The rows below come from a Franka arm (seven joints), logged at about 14 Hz.
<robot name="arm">
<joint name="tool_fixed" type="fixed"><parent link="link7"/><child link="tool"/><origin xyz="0 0 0.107"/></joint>
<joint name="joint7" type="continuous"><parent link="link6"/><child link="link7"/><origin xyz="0.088 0 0" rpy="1.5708 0 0"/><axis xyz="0 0 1"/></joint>
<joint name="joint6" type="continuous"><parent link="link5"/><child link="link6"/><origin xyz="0 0 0" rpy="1.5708 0 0"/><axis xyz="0 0 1"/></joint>
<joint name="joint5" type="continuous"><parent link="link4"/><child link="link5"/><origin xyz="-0.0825 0.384 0" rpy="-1.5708 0 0"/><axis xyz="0 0 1"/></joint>
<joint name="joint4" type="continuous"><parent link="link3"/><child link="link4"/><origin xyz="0.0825 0 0" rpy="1.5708 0 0"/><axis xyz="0 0 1"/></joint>
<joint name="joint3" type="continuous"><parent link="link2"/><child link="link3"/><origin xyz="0 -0.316 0" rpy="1.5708 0 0"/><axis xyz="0 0 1"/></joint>
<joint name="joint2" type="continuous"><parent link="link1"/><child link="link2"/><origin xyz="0 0 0" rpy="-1.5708 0 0"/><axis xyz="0 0 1"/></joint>
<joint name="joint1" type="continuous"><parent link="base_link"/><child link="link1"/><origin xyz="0 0 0.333"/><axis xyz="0 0 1"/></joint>
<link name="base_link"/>
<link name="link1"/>
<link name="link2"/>
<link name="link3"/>
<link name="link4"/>
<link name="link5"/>
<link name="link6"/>
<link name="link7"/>
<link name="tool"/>
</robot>
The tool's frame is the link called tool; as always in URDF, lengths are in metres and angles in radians. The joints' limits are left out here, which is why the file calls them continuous.
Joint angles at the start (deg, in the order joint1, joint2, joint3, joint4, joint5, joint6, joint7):
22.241, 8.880, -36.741, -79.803, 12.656, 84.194, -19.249
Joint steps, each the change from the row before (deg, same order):
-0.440, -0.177, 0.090, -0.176, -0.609, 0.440, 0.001
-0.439, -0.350, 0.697, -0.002, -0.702, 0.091, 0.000
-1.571, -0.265, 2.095, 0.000, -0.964, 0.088, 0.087
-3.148, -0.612, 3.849, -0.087, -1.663, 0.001, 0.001
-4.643, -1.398, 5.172, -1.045, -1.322, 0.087, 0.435
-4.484, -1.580, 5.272, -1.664, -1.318, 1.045, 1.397
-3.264, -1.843, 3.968, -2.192, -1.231, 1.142, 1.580
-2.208, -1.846, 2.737, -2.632, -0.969, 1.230, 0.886
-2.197, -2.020, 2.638, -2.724, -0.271, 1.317, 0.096
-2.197, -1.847, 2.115, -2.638, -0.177, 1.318, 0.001
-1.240, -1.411, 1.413, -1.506, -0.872, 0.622, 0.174
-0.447, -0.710, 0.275, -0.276, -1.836, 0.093, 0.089
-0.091, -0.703, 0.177, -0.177, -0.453, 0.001, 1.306
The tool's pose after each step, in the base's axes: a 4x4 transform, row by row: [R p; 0 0 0 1], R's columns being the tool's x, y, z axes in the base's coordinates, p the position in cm. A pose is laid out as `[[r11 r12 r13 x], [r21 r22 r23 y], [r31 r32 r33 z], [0 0 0 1]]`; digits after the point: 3 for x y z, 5 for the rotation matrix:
[[0.99542 0.09497 -0.01097 57.703], [0.09560 -0.98748 0.12545 -9.711], [0.00108 -0.12593 -0.99204 62.783], [0 0 0 1]]
[[0.99507 0.09887 -0.00789 57.580], [0.09911 -0.98815 0.11718 -9.717], [0.00378 -0.11738 -0.99308 63.029], [0 0 0 1]]
[[0.99444 0.10492 -0.00878 57.562], [0.10526 -0.98867 0.10703 -9.598], [0.00255 -0.10736 -0.99422 63.102], [0 0 0 1]]
[[0.99336 0.11452 -0.01054 57.380], [0.11500 -0.98918 0.09113 -9.616], [0.00001 -0.09174 -0.99578 63.305], [0 0 0 1]]
[[0.99353 0.11299 -0.01146 56.776], [0.11356 -0.98956 0.08871 -9.922], [-0.00132 -0.08943 -0.99599 63.490], [0 0 0 1]]
[[0.99507 0.09911 -0.00204 56.245], [0.09895 -0.99173 0.08168 -9.912], [0.00607 -0.08148 -0.99666 63.600], [0 0 0 1]]
[[0.99668 0.08118 0.00649 55.537], [0.08050 -0.99414 0.07211 -9.782], [0.01230 -0.07135 -0.99738 63.659], [0 0 0 1]]
[[0.99729 0.07284 0.01081 54.792], [0.07201 -0.99538 0.06358 -9.617], [0.01539 -0.06263 -0.99792 63.421], [0 0 0 1]]
[[0.99675 0.07788 0.02059 53.961], [0.07643 -0.99502 0.06400 -9.305], [0.02547 -0.06222 -0.99774 63.296], [0 0 0 1]]
[[0.99669 0.07567 0.02967 53.128], [0.07369 -0.99529 0.06300 -9.381], [0.03430 -0.06061 -0.99757 63.066], [0 0 0 1]]
[[0.99649 0.07551 0.03609 52.451], [0.07374 -0.99612 0.04803 -9.301], [0.03958 -0.04520 -0.99819 63.228], [0 0 0 1]]
[[0.99669 0.07093 0.03963 51.998], [0.07035 -0.99740 0.01577 -9.750], [0.04064 -0.01293 -0.99909 63.657], [0 0 0 1]]
[[0.99764 0.04969 0.04737 51.619], [0.04939 -0.99875 0.00745 -9.716], [0.04768 -0.00509 -0.99885 64.153], [0 0 0 1]]

